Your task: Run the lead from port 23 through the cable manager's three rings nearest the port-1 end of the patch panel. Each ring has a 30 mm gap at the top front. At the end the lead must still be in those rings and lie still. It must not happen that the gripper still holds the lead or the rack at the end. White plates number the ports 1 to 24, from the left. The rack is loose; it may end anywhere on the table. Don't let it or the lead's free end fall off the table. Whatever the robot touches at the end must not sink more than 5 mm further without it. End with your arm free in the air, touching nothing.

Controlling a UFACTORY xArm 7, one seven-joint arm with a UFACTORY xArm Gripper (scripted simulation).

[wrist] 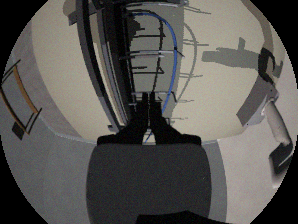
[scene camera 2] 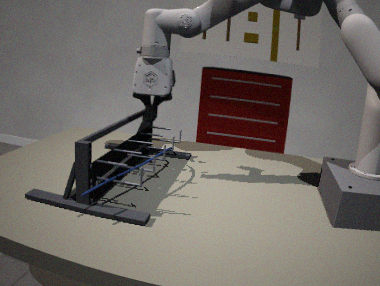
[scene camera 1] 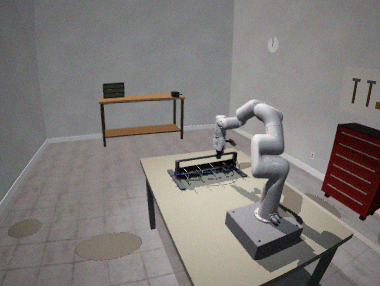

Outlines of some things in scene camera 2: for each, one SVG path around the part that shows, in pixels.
My gripper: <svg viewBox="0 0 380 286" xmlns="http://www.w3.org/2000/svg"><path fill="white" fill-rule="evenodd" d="M141 56L141 58L137 59L134 72L133 97L143 102L146 121L153 122L157 118L158 106L163 101L172 100L172 88L176 82L175 73L172 68L172 59L169 59L169 57Z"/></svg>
A dark rack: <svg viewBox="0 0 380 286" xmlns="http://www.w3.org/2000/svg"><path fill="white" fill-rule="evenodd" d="M191 153L174 151L174 143L181 143L182 130L179 141L174 141L175 137L173 141L152 138L163 137L152 134L153 128L171 128L154 127L153 122L146 121L144 109L75 142L75 162L64 195L32 189L25 194L25 198L145 225L149 221L150 213L95 202L117 183L142 187L143 171L155 172L156 160L165 161L165 156L190 159ZM154 154L153 170L143 167L136 169L140 170L140 184L120 181L127 173L88 195L81 196L107 179L135 167L144 158L152 158L148 157L149 154ZM152 140L172 142L172 149L166 151L166 145L164 148L152 147ZM143 116L134 136L121 144L106 144L105 148L112 150L92 162L92 142Z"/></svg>
